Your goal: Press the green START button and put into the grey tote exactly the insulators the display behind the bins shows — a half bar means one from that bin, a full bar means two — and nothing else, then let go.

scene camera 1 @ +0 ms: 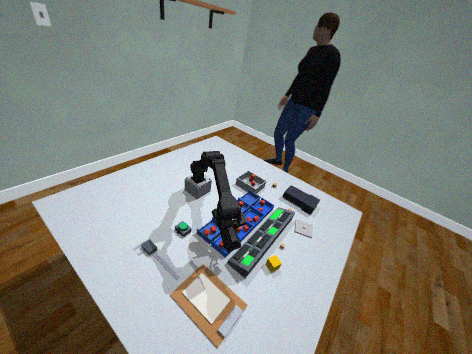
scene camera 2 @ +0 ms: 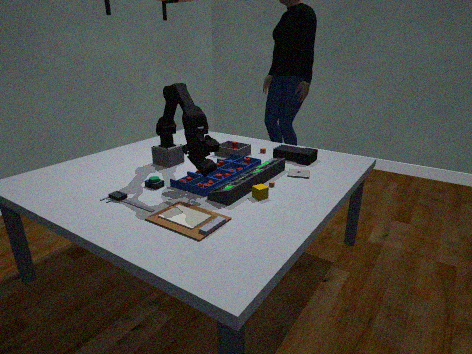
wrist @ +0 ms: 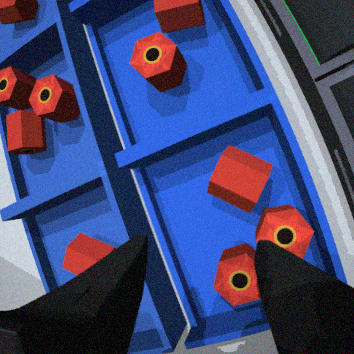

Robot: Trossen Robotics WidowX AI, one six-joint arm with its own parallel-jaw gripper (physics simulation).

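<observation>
The blue bins [scene camera 1: 209,242] [scene camera 2: 192,188] [wrist: 200,132] hold red hexagonal insulators. My gripper [scene camera 1: 232,245] [scene camera 2: 207,171] [wrist: 201,248] is over the near end of the bins, partly open and empty. In the wrist view, one bin holds a lying insulator [wrist: 240,178] and two showing their holes [wrist: 285,235] [wrist: 239,280]; the right finger overlaps these two. Another insulator [wrist: 87,252] is partly behind the left finger. The grey tote [scene camera 1: 242,186] [scene camera 2: 218,151] holds red insulators [scene camera 1: 253,183] [scene camera 2: 234,145]. The display [scene camera 1: 270,245] [scene camera 2: 255,181] shows green bars [scene camera 1: 247,260] [scene camera 1: 272,231] [scene camera 1: 277,214]. The START button [scene camera 1: 183,226] [scene camera 2: 154,179] is green.
A yellow cube [scene camera 1: 274,263] [scene camera 2: 260,192] stands beside the display. A clipboard [scene camera 1: 217,340] [scene camera 2: 172,229] and a caliper [scene camera 1: 149,246] [scene camera 2: 117,195] lie toward the near side. A black box [scene camera 1: 301,199] [scene camera 2: 295,154] and a pale plate [scene camera 1: 304,228] [scene camera 2: 299,173] are beyond the display. A person [scene camera 1: 315,75] [scene camera 2: 295,50] stands behind the table.
</observation>
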